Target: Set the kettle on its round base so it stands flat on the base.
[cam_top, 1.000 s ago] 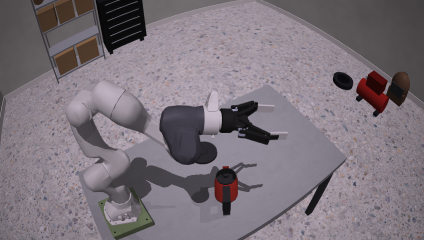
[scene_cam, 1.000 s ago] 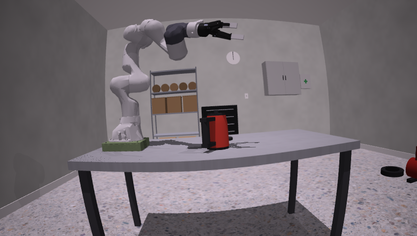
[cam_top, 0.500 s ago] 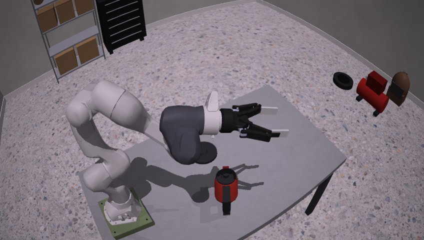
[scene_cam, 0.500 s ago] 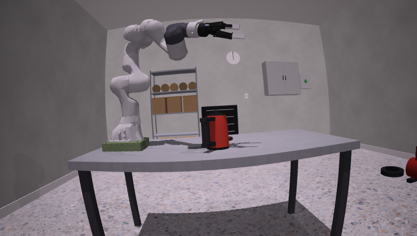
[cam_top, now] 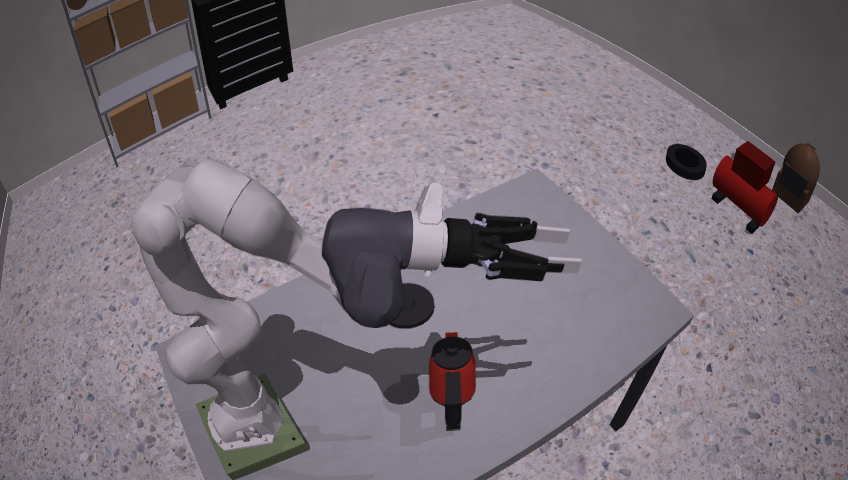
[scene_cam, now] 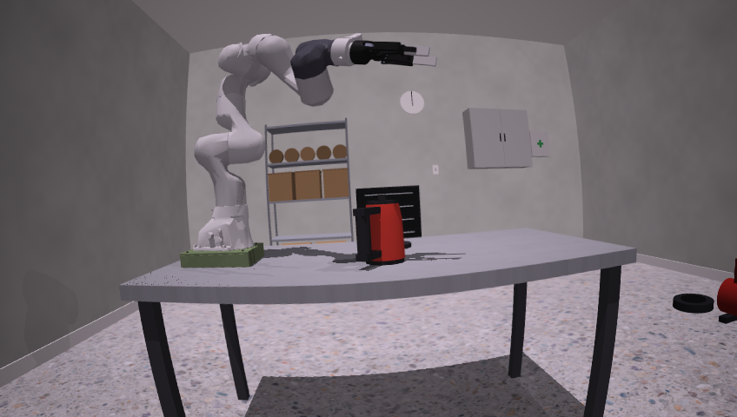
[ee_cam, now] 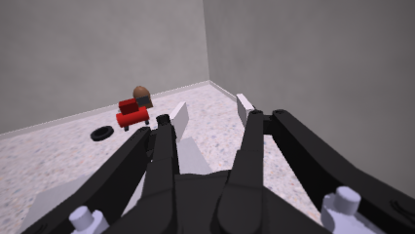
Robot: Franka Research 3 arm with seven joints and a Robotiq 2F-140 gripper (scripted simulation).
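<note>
Now: the red kettle 14 cm behind my hand, 13 cm to the left of it and 46 cm below it. The rest, counted from my hand: black round base 9 cm behind, 46 cm to the left, 55 cm below.
</note>
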